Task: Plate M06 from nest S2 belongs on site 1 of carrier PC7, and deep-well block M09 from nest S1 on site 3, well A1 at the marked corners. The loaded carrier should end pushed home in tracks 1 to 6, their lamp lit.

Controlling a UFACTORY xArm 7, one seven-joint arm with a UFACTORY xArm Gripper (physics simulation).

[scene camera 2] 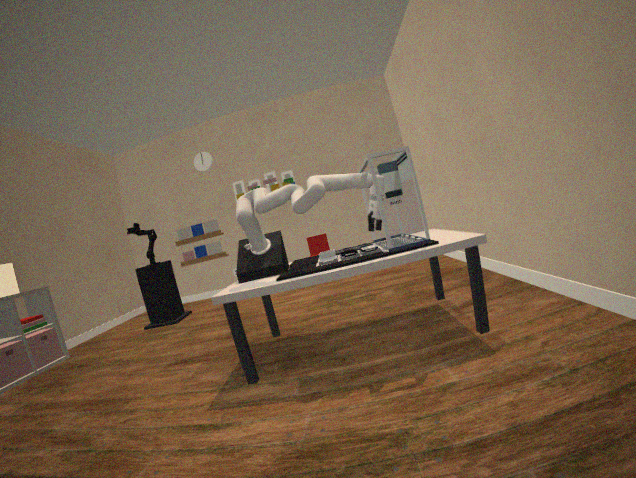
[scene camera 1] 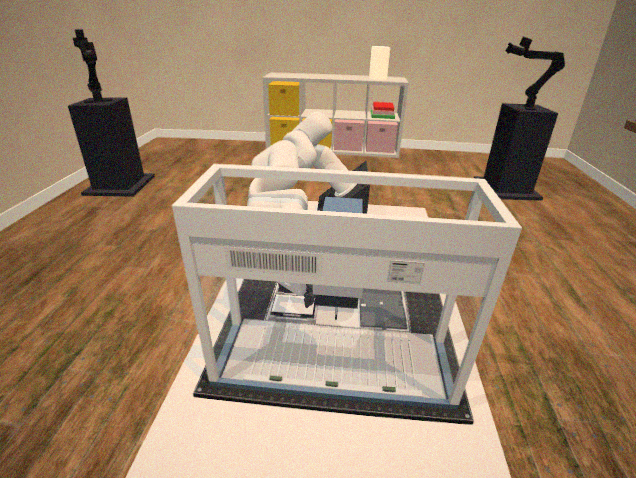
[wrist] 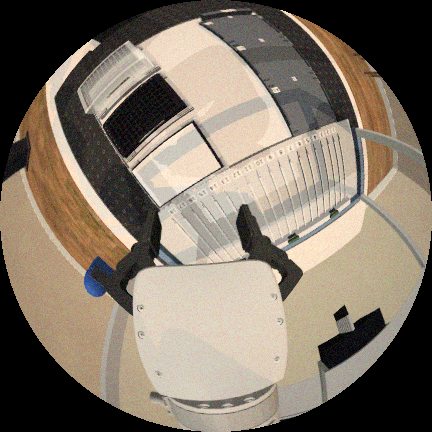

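Where they show: gripper, fingertip midpoint: (scene camera 2: 374, 230) (scene camera 1: 296, 295) (wrist: 198, 214); arm's base, link origin: (scene camera 2: 260, 246) (scene camera 1: 347, 187).
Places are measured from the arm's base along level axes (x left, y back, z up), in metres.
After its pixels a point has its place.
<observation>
My gripper (scene camera 2: 374, 223) {x -0.171, y -0.642, z -0.053 m} (wrist: 198, 214) {x -0.171, y -0.642, z -0.053 m} is open and empty, hanging above the high-numbered tracks of the deck (scene camera 1: 359, 352) {x -0.024, y -0.888, z 0.002 m} (wrist: 280, 187) {x -0.056, y -0.731, z -0.156 m}. A clear ribbed labware piece (wrist: 120, 75) {x -0.147, y -0.409, z -0.105 m}, a black gridded plate (wrist: 145, 115) {x -0.165, y -0.495, z -0.130 m} and a white flat-topped piece (wrist: 177, 162) {x -0.174, y -0.588, z -0.130 m} lie in a row on the left in the wrist view. I cannot read labels telling M06, M09 or nests S1 and S2 apart. A dark grey carrier (scene camera 1: 385, 314) {x 0.088, y -0.608, z -0.145 m} (wrist: 295, 102) {x 0.050, y -0.602, z -0.145 m} with small white marks lies bare, its near end at the low-numbered track edge. Small dark green blocks (scene camera 1: 331, 383) (wrist: 293, 238) {x -0.075, y -0.858, z -0.136 m} line the deck's front; whether any lamp is lit is unclear.
A white frame (scene camera 1: 339, 228) {x -0.081, y -0.888, z 0.300 m} (scene camera 2: 418, 195) {x -0.368, y -0.851, z 0.077 m} with posts and a crossbar stands around the deck. A black perforated board (scene camera 1: 426, 310) (wrist: 95, 155) lies under the setup on the white table (scene camera 1: 318, 442) {x -0.106, y -0.989, z -0.169 m} (scene camera 2: 465, 239) {x -0.477, y -0.992, z -0.169 m}. The arm's black base box (scene camera 2: 262, 256) {x -0.060, y -0.006, z -0.054 m} stands at the table's other end.
</observation>
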